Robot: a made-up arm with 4 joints.
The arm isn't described. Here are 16 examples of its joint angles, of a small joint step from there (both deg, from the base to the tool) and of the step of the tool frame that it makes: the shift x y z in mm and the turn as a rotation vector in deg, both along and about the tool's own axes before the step.
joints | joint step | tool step
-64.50 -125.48 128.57 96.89 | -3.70 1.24 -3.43 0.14 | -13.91 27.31 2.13 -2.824 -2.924 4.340
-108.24 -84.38 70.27 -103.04 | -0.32 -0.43 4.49 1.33 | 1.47 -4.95 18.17 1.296 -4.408 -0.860
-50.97 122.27 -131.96 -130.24 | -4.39 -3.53 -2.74 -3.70 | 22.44 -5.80 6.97 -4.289 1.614 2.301
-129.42 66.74 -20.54 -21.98 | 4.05 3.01 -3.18 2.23 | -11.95 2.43 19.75 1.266 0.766 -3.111
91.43 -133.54 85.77 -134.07 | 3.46 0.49 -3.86 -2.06 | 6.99 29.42 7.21 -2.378 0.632 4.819
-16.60 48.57 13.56 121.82 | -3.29 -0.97 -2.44 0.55 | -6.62 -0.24 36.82 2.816 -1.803 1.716
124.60 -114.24 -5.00 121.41 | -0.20 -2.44 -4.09 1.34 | -3.75 7.34 -0.71 -0.884 -3.319 2.405
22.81 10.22 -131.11 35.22 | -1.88 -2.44 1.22 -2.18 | -2.11 -2.37 -7.07 -1.816 0.332 1.249
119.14 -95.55 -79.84 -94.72 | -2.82 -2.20 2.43 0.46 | -11.16 -3.89 11.51 0.582 -2.470 0.416
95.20 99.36 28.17 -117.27 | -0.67 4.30 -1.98 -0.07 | -16.25 17.91 -34.40 4.351 2.800 -1.110
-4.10 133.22 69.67 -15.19 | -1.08 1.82 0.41 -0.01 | -22.50 -8.66 6.07 0.988 -2.735 -0.318
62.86 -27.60 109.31 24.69 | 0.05 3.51 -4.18 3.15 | -25.32 -6.67 10.50 2.123 -4.814 -2.285
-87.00 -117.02 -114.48 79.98 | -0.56 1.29 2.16 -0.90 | 8.76 -4.78 -12.73 -1.635 2.432 -1.277
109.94 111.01 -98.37 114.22 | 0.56 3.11 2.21 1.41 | 10.86 -18.64 -4.24 1.087 0.938 -3.225
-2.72 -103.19 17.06 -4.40 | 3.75 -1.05 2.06 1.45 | 5.11 19.04 -4.76 -3.113 1.355 2.150
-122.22 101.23 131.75 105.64 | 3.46 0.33 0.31 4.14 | 27.37 -0.61 21.33 6.230 -0.414 -2.314
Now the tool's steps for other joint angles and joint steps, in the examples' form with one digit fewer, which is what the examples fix.
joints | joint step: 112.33 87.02 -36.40 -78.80 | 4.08 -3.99 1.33 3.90
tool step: -45.8 -24.1 71.6 -2.65 -2.36 -4.29
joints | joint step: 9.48 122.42 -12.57 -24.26 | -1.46 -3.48 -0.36 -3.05
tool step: -1.4 0.9 11.0 -5.02 -0.24 -0.52
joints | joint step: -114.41 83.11 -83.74 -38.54 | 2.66 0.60 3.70 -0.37
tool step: -26.2 3.8 25.2 -0.66 -3.91 1.61
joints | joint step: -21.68 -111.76 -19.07 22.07 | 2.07 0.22 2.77 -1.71
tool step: 2.2 12.8 -4.2 -3.47 0.48 2.79
